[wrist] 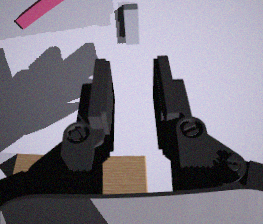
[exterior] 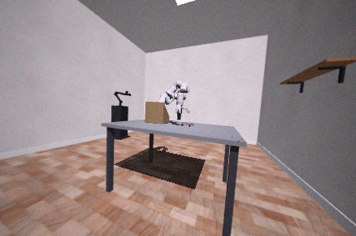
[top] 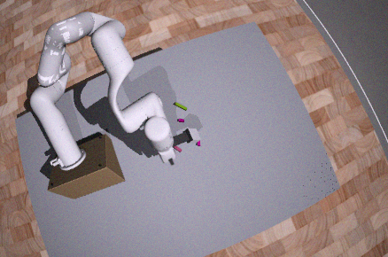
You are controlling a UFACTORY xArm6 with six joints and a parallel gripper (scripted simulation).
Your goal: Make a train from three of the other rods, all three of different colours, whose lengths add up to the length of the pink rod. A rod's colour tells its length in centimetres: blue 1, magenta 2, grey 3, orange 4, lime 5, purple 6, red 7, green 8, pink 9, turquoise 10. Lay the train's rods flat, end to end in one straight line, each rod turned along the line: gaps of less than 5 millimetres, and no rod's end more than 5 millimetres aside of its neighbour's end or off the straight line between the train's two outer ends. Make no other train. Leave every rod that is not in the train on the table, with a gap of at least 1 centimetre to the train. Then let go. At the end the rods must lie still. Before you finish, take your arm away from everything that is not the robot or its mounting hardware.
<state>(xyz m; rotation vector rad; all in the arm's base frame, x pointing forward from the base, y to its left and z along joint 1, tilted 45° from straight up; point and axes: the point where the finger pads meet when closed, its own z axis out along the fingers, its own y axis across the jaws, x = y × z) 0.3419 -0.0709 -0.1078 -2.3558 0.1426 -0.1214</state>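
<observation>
The grey rod is 80 mm below my hand. From my hand the other things lie so: lime rod 160 mm to the left, 140 mm ahead, 80 mm below; then pink rod 80 mm below, 40 mm to the left, 30 mm ahead.
</observation>
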